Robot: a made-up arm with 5 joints. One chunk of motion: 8 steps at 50 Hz.
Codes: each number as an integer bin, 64 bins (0 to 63) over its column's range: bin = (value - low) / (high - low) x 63, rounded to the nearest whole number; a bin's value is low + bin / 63 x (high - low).
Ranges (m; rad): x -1..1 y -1..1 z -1..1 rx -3.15..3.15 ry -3.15..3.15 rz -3.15..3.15
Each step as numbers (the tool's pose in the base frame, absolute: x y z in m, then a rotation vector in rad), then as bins.
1 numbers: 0.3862 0.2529 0.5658 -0.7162 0.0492 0.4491
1 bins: 44 39 49 24 32 36
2 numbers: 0.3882 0.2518 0.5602 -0.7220 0.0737 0.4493
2 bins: 44 39 49 24 32 36
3 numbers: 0.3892 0.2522 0.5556 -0.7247 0.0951 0.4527
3 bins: 44 39 49 24 32 36
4 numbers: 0.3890 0.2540 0.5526 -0.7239 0.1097 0.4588
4 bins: 44 40 49 24 33 36
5 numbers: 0.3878 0.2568 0.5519 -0.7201 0.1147 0.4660
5 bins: 44 40 49 24 33 36
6 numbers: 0.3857 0.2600 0.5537 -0.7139 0.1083 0.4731
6 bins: 44 40 49 24 33 36
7 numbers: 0.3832 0.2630 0.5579 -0.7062 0.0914 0.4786
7 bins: 44 40 49 24 32 36
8 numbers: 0.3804 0.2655 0.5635 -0.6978 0.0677 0.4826
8 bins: 43 40 49 25 32 36
